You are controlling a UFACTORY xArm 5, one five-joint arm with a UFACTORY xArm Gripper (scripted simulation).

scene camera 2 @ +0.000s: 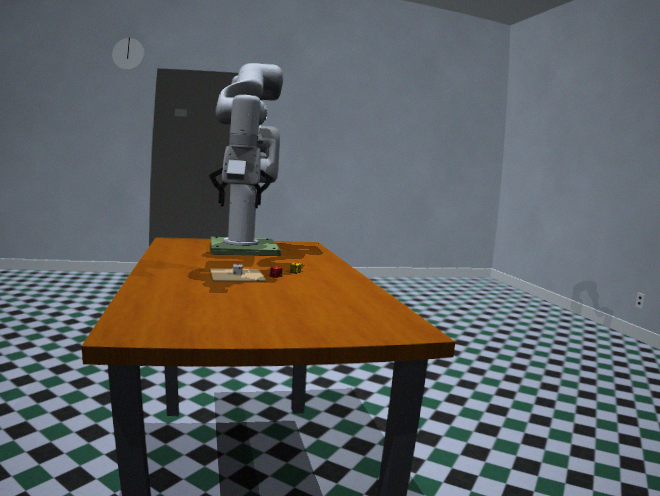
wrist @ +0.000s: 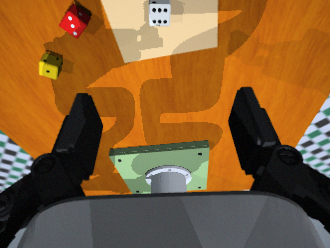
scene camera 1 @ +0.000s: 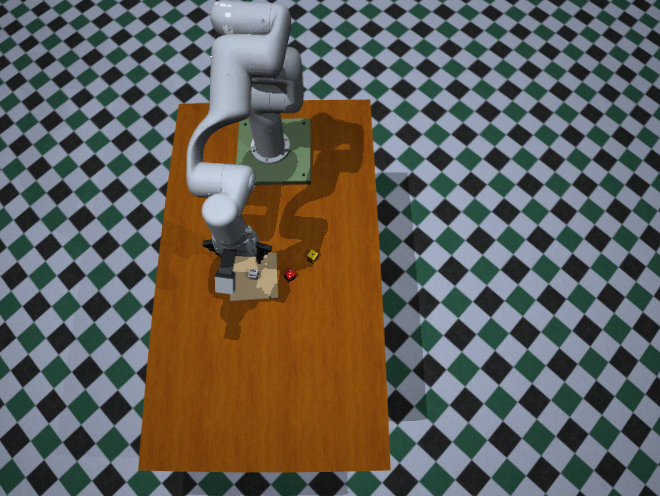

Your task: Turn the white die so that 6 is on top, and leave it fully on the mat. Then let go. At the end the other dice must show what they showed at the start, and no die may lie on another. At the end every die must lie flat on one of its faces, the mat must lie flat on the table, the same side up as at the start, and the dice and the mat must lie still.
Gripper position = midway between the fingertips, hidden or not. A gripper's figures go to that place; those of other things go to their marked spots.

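There is a tan mat (scene camera 1: 266, 287), and it is 1.40 m from the lens. My own gripper (scene camera 1: 242, 257) is 1.24 m from the lens.
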